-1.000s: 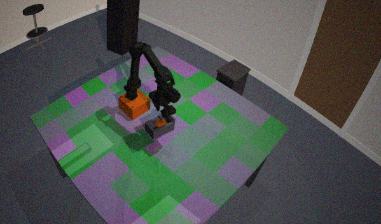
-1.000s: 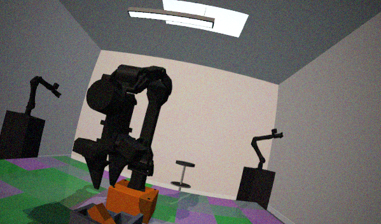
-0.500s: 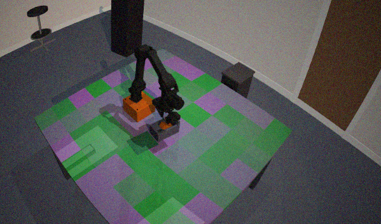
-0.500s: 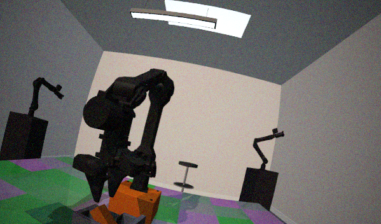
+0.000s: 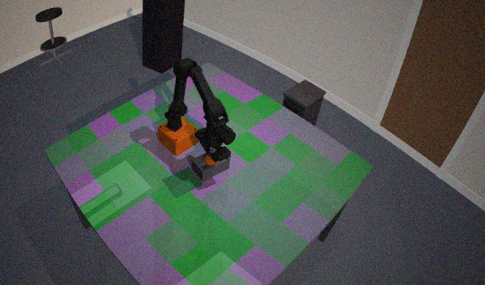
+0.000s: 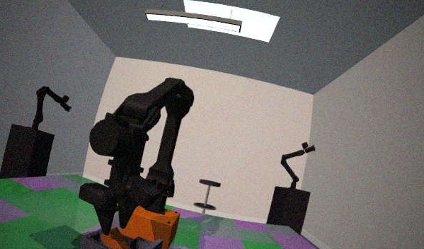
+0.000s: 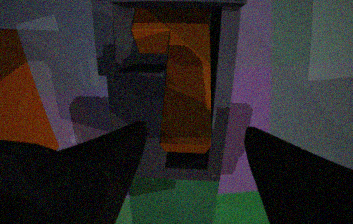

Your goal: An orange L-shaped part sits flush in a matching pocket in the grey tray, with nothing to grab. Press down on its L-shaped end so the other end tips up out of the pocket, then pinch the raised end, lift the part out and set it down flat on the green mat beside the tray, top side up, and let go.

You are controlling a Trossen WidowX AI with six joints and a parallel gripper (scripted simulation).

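The orange L-shaped part is 60 mm below my gripper tip, 40 mm to the left of it and 10 mm behind it.
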